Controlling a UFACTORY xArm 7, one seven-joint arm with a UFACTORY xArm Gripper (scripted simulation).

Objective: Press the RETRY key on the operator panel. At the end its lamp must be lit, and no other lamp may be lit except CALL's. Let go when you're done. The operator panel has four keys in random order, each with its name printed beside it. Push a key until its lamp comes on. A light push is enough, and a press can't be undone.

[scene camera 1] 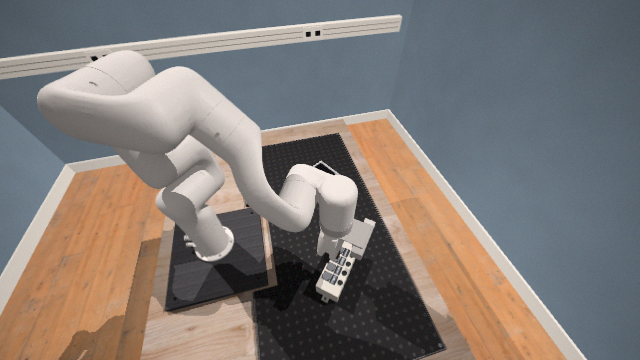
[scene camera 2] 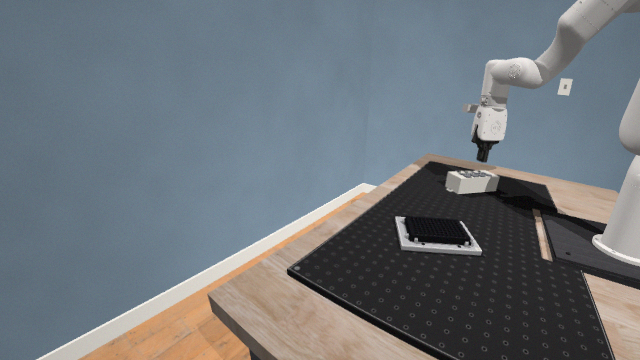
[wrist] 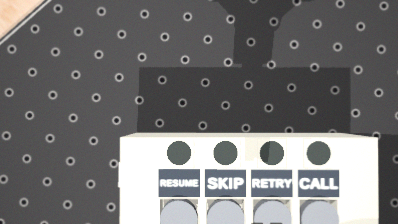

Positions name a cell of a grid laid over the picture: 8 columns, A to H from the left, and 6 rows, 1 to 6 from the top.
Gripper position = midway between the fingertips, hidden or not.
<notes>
In view: the gripper (scene camera 2: G3) and a white operator panel (scene camera 1: E5).
The white operator panel shows as well in scene camera 2 (scene camera 2: F4) and in the wrist view (wrist: D5).
</notes>
